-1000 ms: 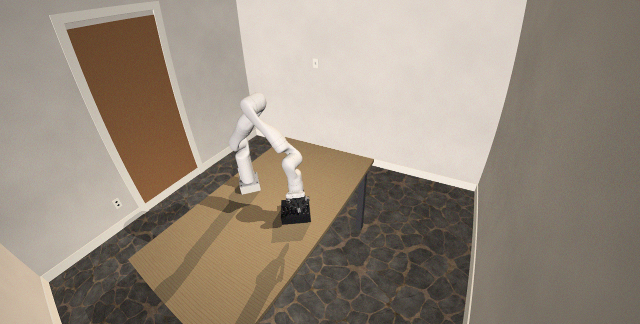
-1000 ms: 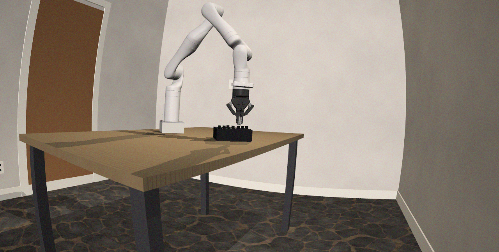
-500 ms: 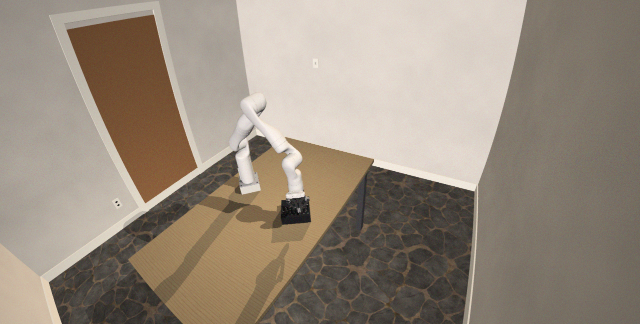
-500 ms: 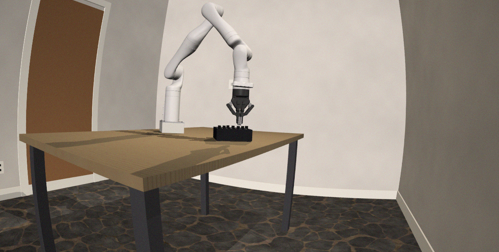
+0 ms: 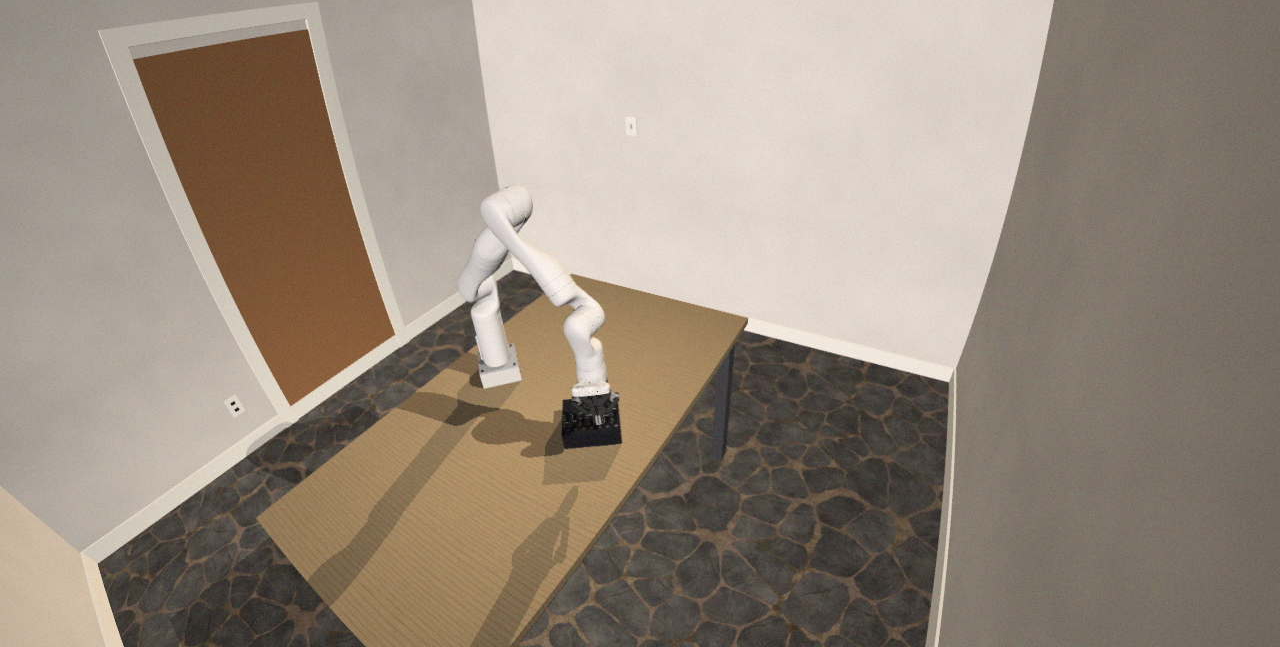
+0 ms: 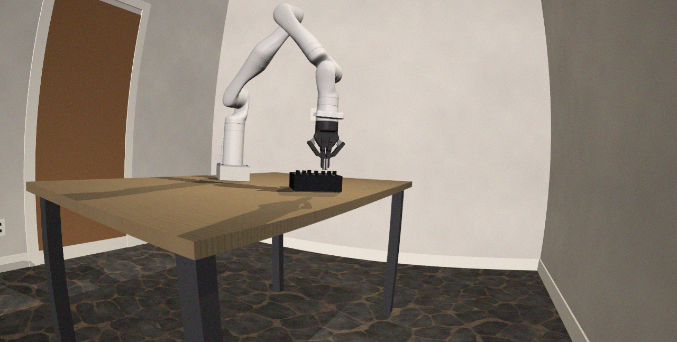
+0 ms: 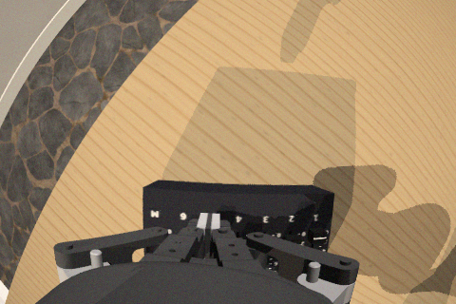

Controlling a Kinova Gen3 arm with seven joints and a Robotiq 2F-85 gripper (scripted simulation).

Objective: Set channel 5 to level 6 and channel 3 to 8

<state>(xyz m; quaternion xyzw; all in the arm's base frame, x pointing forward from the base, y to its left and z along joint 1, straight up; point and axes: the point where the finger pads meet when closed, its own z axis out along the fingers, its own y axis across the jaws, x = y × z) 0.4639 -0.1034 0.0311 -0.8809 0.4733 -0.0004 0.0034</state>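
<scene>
Right now the channel 5 fader cap is 10 mm behind my hand, 20 mm to the left of it and 30 mm below it. Round my hand: M fader cap: 10 mm ahead, 70 mm to the left, 30 mm below; then channel 4 fader cap: 40 mm behind, 20 mm to the left, 30 mm below; then channel 3 fader cap: 60 mm behind, 20 mm to the left, 30 mm below.
</scene>
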